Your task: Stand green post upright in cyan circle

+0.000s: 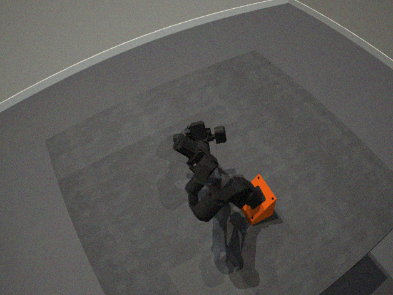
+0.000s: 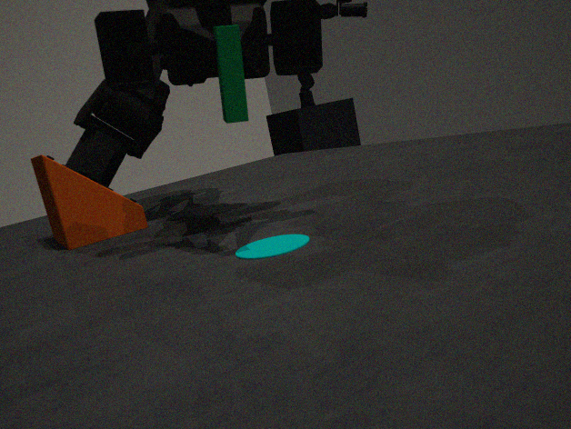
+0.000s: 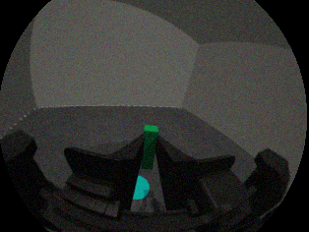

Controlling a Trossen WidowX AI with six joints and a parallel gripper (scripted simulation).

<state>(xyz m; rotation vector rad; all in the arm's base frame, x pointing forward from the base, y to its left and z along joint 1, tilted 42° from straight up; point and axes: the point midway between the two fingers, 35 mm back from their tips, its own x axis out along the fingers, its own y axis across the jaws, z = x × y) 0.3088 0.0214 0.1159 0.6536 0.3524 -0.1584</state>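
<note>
My gripper tip is 15 cm above the cyan circle, 1 cm to the right of it and 1 cm past it. Round my gripper tip: green post 2 cm below.
</note>
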